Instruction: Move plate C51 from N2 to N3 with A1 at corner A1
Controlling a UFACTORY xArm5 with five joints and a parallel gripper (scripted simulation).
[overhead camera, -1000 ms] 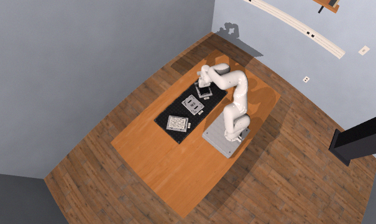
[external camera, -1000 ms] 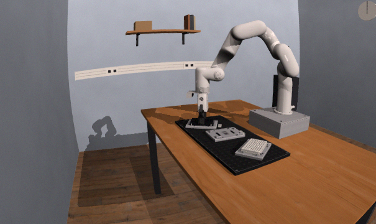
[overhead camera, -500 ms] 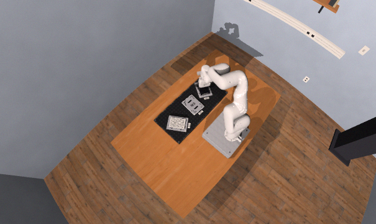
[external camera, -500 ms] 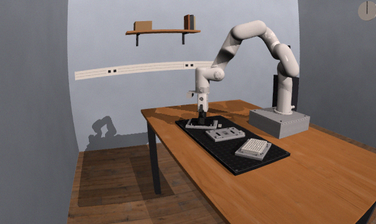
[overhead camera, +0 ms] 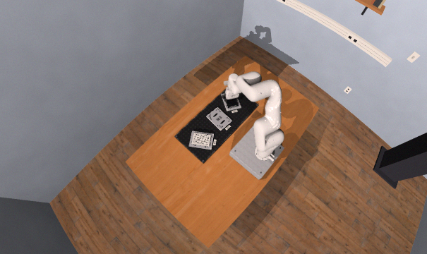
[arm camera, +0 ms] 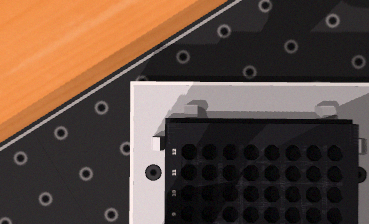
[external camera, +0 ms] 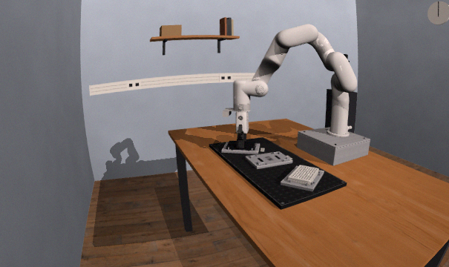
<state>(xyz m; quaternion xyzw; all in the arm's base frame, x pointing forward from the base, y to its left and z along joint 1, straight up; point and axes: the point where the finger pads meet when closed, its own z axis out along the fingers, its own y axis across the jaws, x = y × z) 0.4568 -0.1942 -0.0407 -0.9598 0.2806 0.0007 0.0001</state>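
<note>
The light grey nest lies 2 cm below my hand. From my hand the other things lie so: white well plate 40 cm to the left, 6 cm behind, 1 cm below; black well plate 1 cm below; A1 mark 9 cm to the left, 3 cm behind, 2 cm below.
</note>
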